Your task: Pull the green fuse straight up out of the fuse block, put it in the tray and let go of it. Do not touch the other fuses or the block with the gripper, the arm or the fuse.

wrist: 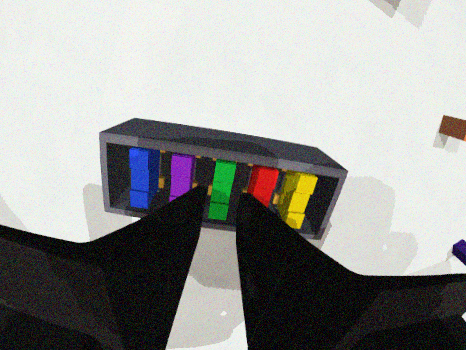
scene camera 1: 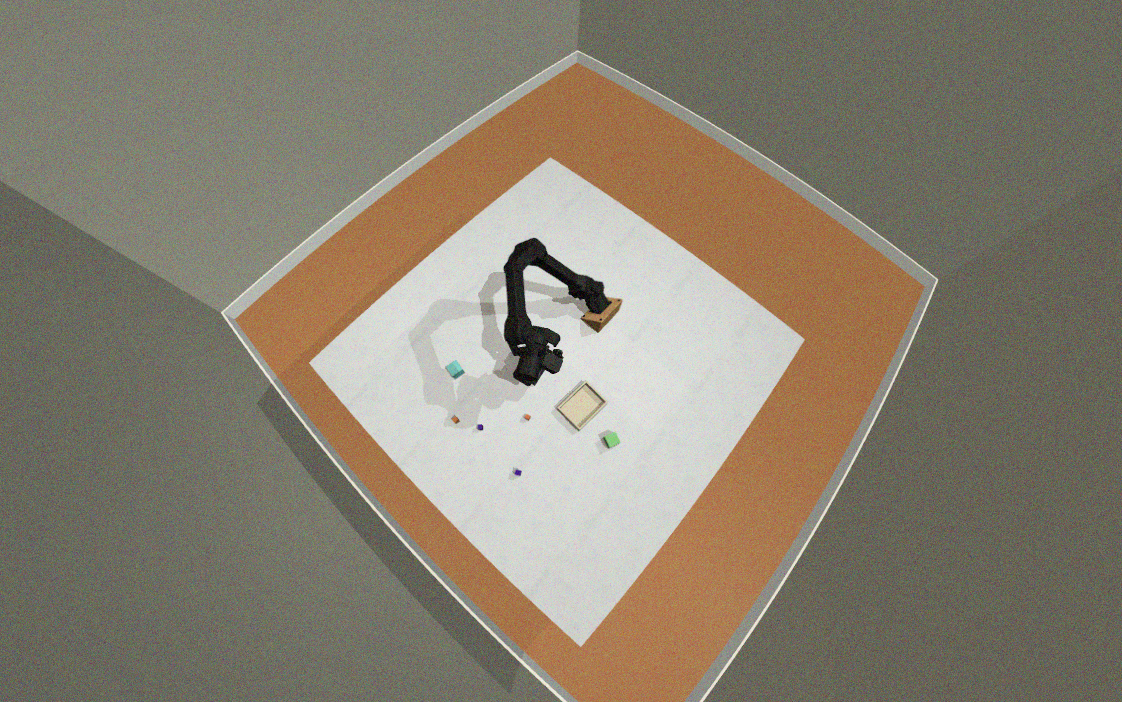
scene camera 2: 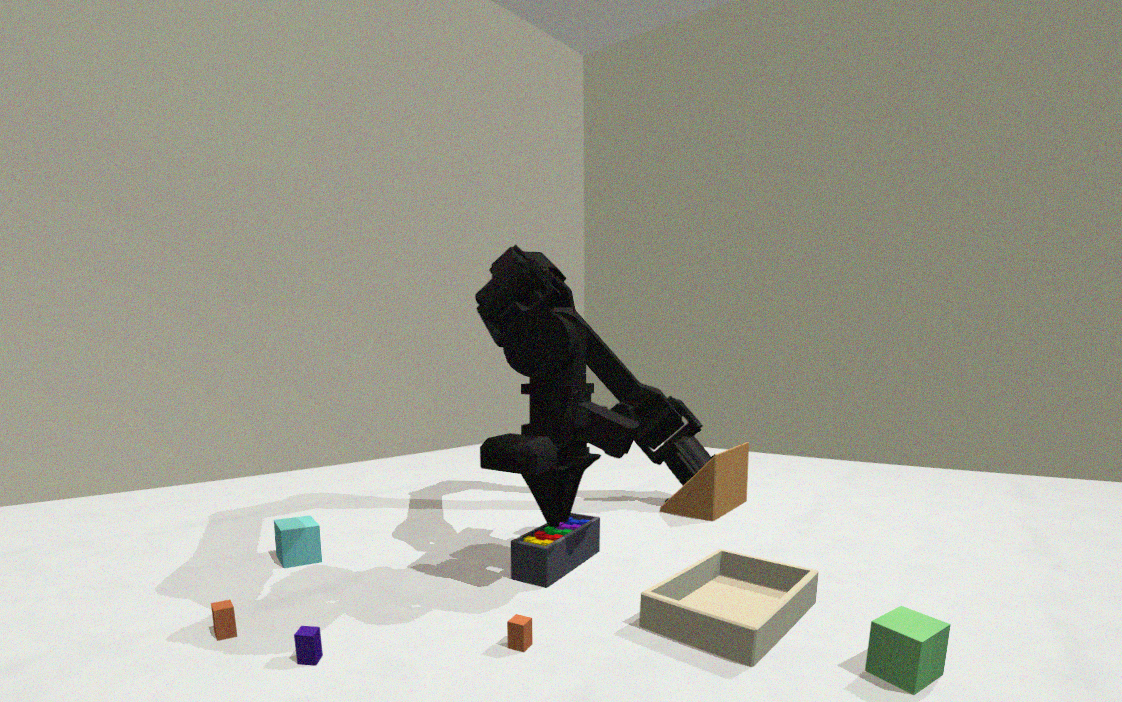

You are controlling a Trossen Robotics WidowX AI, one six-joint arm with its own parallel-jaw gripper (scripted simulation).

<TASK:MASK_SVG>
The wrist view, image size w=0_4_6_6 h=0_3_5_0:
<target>my gripper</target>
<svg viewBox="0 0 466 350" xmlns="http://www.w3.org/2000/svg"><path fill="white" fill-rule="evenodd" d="M241 192L237 208L236 243L248 350L466 350L466 321L462 316L466 312L466 274L355 274L325 252L318 250L318 247L314 247L309 240L302 238L301 234L290 228L280 216L274 215L269 208L258 202L256 196L250 192ZM206 187L193 187L172 202L162 204L162 207L157 208L152 214L142 216L121 230L87 243L75 243L52 236L49 238L47 235L37 235L0 224L0 350L165 350L170 329L176 319L174 315L180 304L185 280L188 278L190 263L200 240L198 236L204 215Z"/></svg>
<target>green fuse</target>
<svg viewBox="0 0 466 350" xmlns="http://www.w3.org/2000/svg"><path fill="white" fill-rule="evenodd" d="M217 158L208 219L226 220L237 162L236 160Z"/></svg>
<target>purple fuse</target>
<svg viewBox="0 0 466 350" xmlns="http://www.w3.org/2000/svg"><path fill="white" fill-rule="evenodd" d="M196 155L184 155L174 152L172 156L172 171L170 171L170 174L172 174L172 186L170 186L169 203L177 199L178 196L185 194L186 191L192 190Z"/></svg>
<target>red fuse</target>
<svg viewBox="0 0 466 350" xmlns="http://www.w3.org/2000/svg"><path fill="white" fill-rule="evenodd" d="M253 164L248 192L256 196L258 202L261 202L268 208L270 195L272 195L274 184L276 184L278 170L276 167Z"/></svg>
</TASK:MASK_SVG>
